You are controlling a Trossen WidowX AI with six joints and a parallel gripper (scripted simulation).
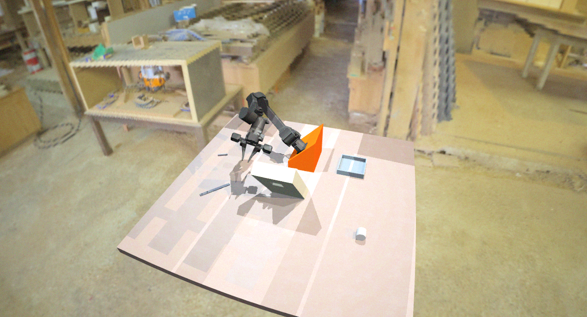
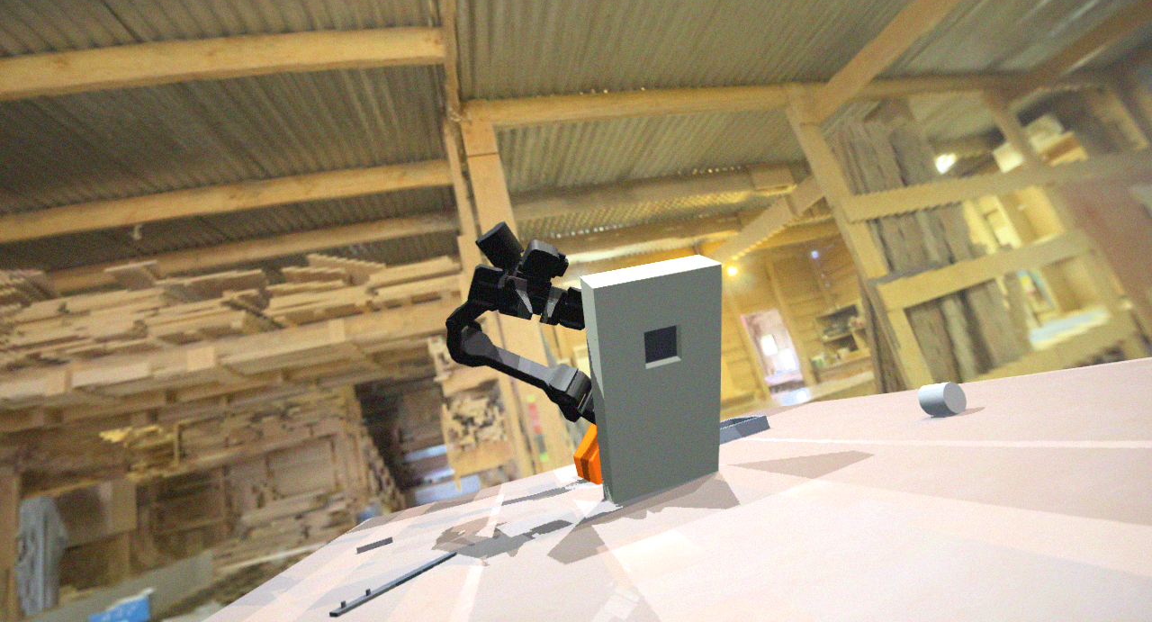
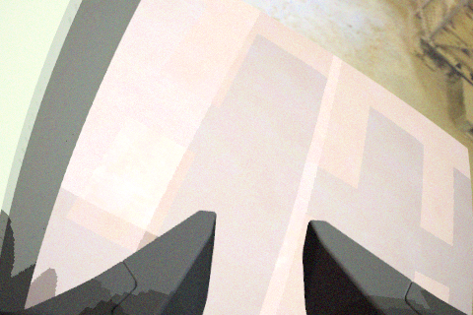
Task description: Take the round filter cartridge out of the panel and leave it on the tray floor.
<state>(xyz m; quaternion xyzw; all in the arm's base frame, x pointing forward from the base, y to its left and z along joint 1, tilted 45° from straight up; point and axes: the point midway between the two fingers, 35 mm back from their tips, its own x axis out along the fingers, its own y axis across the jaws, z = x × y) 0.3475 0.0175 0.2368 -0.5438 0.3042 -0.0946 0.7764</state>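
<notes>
Right now my gripper tip is 10 mm past the round filter cartridge, 150 mm to the right of it and 50 mm above it. Round my gripper tip: grey tray: 430 mm behind, 440 mm to the left, 270 mm below; cream service panel: 60 mm behind, 150 mm to the left, 130 mm below; short grey piece: 330 mm behind, 340 mm to the right, 270 mm below.
</notes>
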